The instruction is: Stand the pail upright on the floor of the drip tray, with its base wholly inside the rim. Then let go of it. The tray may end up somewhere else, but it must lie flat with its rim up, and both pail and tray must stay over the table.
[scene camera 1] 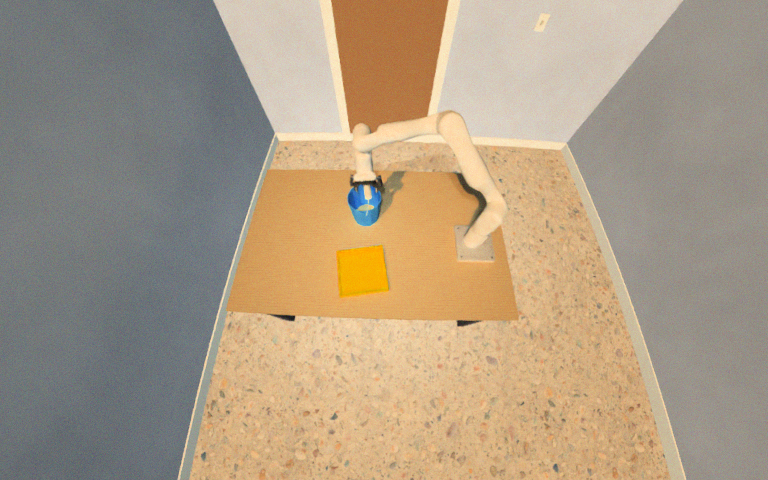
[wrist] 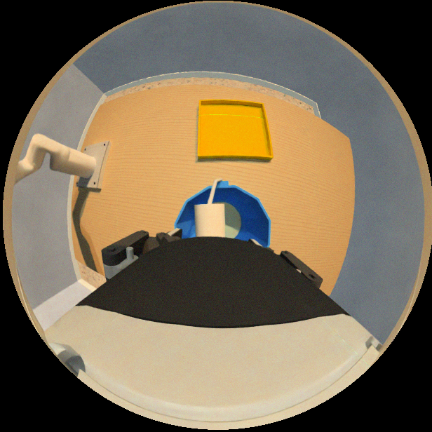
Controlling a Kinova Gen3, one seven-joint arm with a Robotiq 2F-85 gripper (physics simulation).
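Pixels of known places: gripper, between the fingertips: (scene camera 1: 366, 191); arm's base, origin of its link: (scene camera 1: 471, 239).
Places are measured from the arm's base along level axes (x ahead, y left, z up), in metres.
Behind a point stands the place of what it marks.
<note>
The blue pail (scene camera 1: 365, 216) @[x 0.565, y -0.083, z 0.094 m] (wrist: 257, 215) stands upright on the table behind the tray, apart from it. Its cream handle grip (scene camera 1: 368, 192) @[x 0.543, y -0.128, z 0.235 m] (wrist: 210, 220) is raised over the pail's mouth, with a thin bail running to the rim. The yellow drip tray (scene camera 1: 362, 271) @[x 0.578, y 0.172, z -0.023 m] (wrist: 232, 132) lies flat, rim up, with nothing on it. My gripper (scene camera 1: 367, 186) @[x 0.555, y -0.157, z 0.206 m] (wrist: 214, 241) is open and empty, at the back side of the pail's mouth, close to the grip. The dark gripper body hides part of the pail and the space between the fingertips in the wrist view.
The wooden table (scene camera 1: 294, 226) @[x 0.975, y -0.088, z -0.026 m] (wrist: 145, 150) carries the arm's grey base plate (scene camera 1: 475, 255) @[x -0.009, y 0.089, z -0.003 m] (wrist: 101, 167) on the right in the scene view. The arm arches over the table's back right part. The wall with the brown door (scene camera 1: 390, 62) stands behind the table.
</note>
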